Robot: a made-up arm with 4 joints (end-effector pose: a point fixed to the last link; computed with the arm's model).
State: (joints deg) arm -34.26 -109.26 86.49 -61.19
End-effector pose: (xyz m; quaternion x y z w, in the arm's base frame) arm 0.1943 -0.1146 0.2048 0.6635 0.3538 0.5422 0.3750
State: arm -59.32 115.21 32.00 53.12
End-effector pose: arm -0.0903 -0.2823 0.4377 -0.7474 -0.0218 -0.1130 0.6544
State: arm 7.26 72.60 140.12 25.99
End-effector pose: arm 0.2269 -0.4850 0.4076 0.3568 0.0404 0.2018 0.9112
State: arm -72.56 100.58 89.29 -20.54
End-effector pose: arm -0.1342 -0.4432 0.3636 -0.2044 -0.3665 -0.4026 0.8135
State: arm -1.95 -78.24 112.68 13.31
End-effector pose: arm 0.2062 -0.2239 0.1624 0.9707 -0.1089 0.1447 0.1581
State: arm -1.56 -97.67 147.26 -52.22
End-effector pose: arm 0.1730 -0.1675 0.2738 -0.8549 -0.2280 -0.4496 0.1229
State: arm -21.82 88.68 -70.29 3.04
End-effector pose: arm 0.1076 -0.2875 0.4809 0.9356 -0.0567 0.3376 0.0867
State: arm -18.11 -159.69 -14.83 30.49
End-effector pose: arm 0.1957 -0.1357 0.2767 0.8016 -0.2651 0.2943 0.4477
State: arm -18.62 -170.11 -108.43 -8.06
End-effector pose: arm 0.1761 -0.2551 0.3086 0.2185 0.0395 0.0589 0.9732
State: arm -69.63 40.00 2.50 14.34
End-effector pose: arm -0.0466 -0.5199 0.3608 -0.4721 -0.3371 -0.2666 0.7697
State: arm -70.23 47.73 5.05 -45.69
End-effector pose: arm -0.1028 -0.5141 0.3509 -0.2563 -0.2945 -0.7195 0.5744
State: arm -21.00 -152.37 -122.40 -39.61
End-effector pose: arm 0.1571 -0.2903 0.3072 -0.0626 0.1398 -0.2767 0.9487
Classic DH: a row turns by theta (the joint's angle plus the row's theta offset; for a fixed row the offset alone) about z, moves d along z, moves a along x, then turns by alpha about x. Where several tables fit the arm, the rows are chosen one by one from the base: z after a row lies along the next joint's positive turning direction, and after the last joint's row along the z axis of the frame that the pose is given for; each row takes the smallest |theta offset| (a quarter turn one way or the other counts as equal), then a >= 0, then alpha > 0; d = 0 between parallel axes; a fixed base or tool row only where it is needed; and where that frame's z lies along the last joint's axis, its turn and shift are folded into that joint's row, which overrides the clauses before.
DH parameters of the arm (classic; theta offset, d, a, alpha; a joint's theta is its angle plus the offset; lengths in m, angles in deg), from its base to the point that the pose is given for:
base (fixed): 0.43 0.2403 0.1589 -89.9
joint 1: 90 -0.331 -0.1003 -89.57
joint 2: 71.67 0 0.1581 180
joint 3: -20 -0.0139 0.0708 65.89
joint 4: -86.05 0.0941 -0.0312 30.38
tool (fixed): 167.89 -0.0444 0 0

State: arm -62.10 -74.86 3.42 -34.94
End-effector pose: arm 0.3052 -0.3881 0.1889 0.2910 -0.1461 0.0719 0.9428
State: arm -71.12 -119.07 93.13 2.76
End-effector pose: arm 0.1668 -0.1178 0.2812 -0.7151 0.0443 -0.6969 0.0327
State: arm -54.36 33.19 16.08 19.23
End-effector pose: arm 0.0246 -0.5477 0.3896 -0.3875 -0.2857 -0.0645 0.8741
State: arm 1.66 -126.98 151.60 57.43
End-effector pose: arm 0.2039 -0.1699 0.3073 -0.6765 0.3206 0.3175 0.5820
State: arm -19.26 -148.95 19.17 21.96
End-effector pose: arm 0.1981 -0.1088 0.2672 0.8874 -0.2036 0.2873 0.2975
